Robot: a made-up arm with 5 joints.
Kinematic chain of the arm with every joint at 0, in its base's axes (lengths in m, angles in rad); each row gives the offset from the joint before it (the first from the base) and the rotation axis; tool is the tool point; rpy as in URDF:
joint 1: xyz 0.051 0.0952 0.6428 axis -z
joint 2: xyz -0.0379 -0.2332 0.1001 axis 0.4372 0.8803 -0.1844
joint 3: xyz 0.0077 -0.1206 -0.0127 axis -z
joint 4: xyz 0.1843 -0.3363 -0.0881 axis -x
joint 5: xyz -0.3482 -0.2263 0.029 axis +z
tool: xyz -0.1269 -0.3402 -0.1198 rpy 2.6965 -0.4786 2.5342
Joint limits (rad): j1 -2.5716..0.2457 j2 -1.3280..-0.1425 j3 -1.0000..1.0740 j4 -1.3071..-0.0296 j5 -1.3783..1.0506
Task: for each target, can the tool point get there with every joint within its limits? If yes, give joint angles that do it. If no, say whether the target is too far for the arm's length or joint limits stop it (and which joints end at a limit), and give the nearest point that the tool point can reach.
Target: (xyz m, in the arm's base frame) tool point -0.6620 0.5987 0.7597
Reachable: no: joint limits stop it (at a limit: joint 1, joint 3, joint 4, joint 5) | nearest point -0.2272 0.8846 0.8610 | short by 0.530 m
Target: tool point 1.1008 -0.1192 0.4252
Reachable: yes | joints -1.4472 -1.0530 0.0918 -0.6939 -0.9548
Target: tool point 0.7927 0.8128 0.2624
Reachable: yes | joints -2.1167 -0.3199 -0.2220 -0.9812 0.6088
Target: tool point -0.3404 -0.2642 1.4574
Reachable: no: joint limits stop it (at a limit: joint 1, joint 2, joint 4, joint 5) | nearest point 0.1330 -0.6531 1.5315 | short by 0.617 m
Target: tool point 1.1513 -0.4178 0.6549
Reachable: yes | joints -0.7093 -0.3662 -0.5499 -0.3500 0.6667
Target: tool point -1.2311 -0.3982 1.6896
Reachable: no: too far | nearest point -0.9533 -0.4756 0.4661 | short by 1.257 m
